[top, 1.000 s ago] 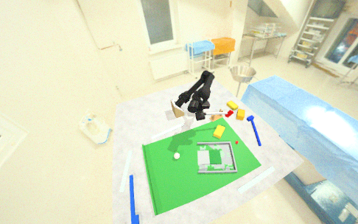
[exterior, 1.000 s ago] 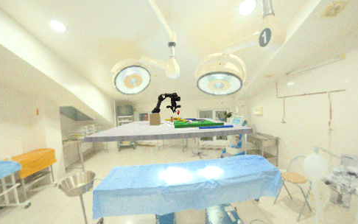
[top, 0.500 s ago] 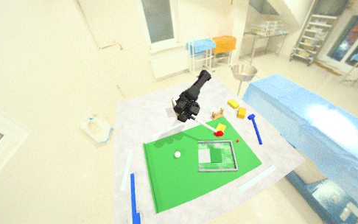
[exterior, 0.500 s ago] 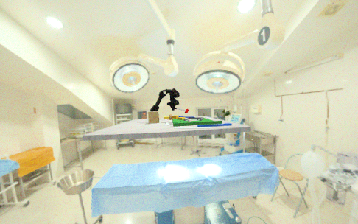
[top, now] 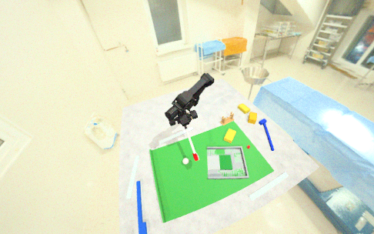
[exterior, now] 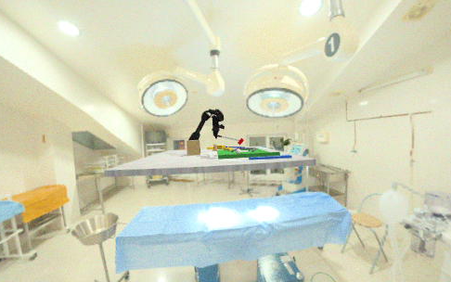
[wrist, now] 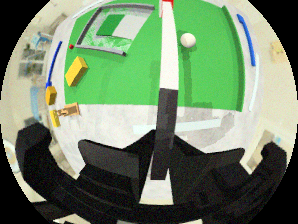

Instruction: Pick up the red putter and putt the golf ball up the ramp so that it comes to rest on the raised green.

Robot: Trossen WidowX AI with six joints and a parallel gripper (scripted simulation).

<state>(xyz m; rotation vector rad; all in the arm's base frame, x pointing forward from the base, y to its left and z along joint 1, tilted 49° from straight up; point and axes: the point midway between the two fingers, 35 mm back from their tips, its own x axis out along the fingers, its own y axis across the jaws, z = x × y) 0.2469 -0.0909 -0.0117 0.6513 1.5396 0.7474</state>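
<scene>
My gripper tip is now 120 mm short of the red putter and 10 mm to the right of it. Also, from my gripper tip: white golf ball 200 mm ahead, 120 mm below, 60 mm to the right; then wooden stand 370 mm to the left, 110 mm below, 50 mm behind; then green mat 240 mm ahead, 140 mm below, 80 mm to the left.
</scene>
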